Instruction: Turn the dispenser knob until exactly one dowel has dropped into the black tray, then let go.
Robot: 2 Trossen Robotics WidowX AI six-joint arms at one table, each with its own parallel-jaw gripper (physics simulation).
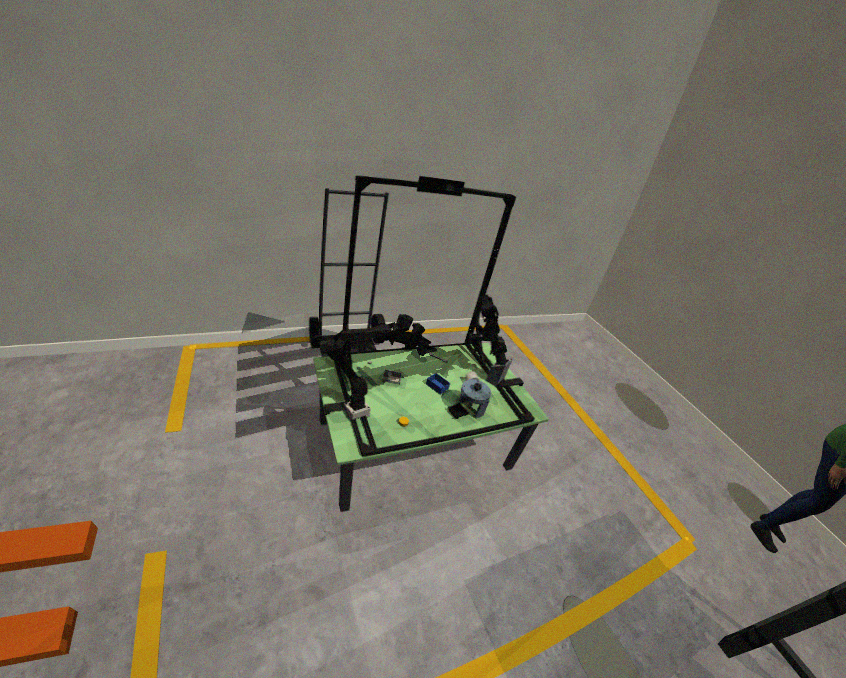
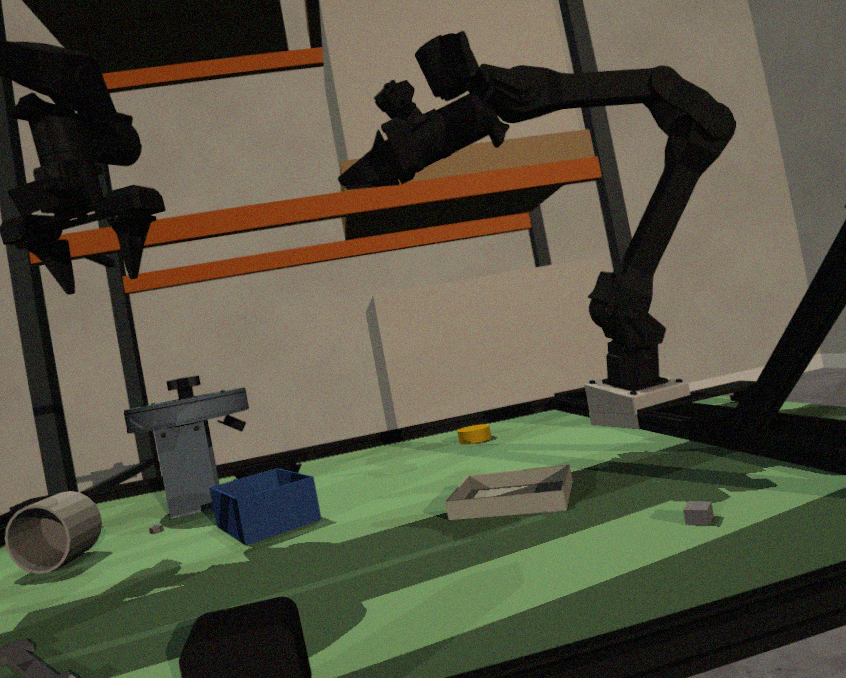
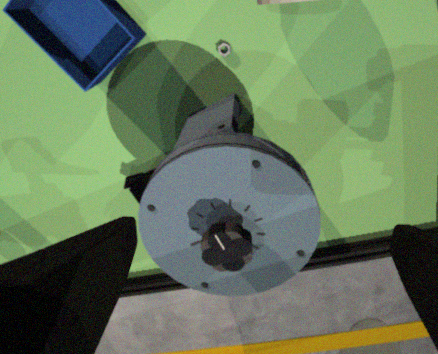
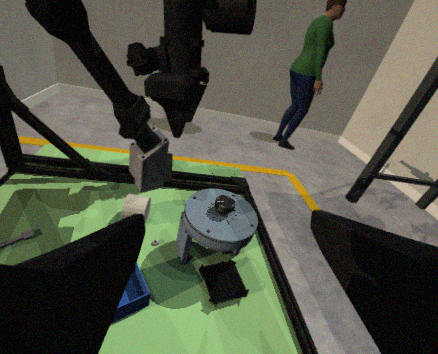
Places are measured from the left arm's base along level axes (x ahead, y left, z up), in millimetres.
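Pixels of known places: left gripper, between the fingertips: (image 1: 482, 353) (image 2: 102, 286) (image 3: 263, 234) (image 4: 183, 129); right gripper, between the fingertips: (image 1: 433, 346) (image 2: 342, 184) (image 4: 229, 220); left arm's base, origin of its link: (image 1: 502, 362) (image 4: 148, 142); right arm's base, origin of its link: (image 1: 357, 405) (image 2: 634, 382).
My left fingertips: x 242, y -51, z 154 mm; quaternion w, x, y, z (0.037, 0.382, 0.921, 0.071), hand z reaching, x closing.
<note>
Ahead of a thing's pixels: the offset from my left fingertips to its middle.
The grey-blue round dispenser {93 mm ahead, 69 mm left, 169 mm down} (image 1: 474, 396) (image 2: 185, 431) (image 3: 267, 189) (image 4: 207, 225) stands on a leg near the table's corner. Its dark knob {93 mm ahead, 69 mm left, 153 mm down} (image 3: 224, 242) (image 4: 224, 204) (image 2: 184, 385) sits on top. The black tray {178 mm ahead, 42 mm left, 288 mm down} (image 4: 222, 281) (image 1: 458, 410) lies under the disc's front edge and looks empty. My left gripper (image 3: 263, 234) (image 4: 183, 129) (image 2: 131, 229) (image 1: 501, 369) is open and hangs straight above the knob, apart from it. My right gripper (image 2: 360, 175) (image 4: 229, 220) (image 1: 423, 346) is open and empty, high over the table and pointing toward the dispenser.
A blue bin {91 mm ahead, 162 mm right, 277 mm down} (image 2: 266, 505) (image 3: 84, 38) (image 4: 133, 293) stands beside the dispenser. A grey tray {245 mm ahead, 382 mm right, 291 mm down} (image 2: 511, 494), a yellow puck {452 mm ahead, 113 mm right, 290 mm down} (image 2: 474, 433) (image 1: 403, 421), a small grey block {251 mm ahead, 555 mm right, 294 mm down} (image 2: 699, 513), a nut {6 mm ahead, 34 mm right, 296 mm down} (image 3: 223, 48) (image 4: 155, 242) and a white cylinder {94 mm back, 42 mm right, 265 mm down} (image 4: 136, 206) lie on the green table. A person (image 4: 309, 70) stands beyond the table.
</note>
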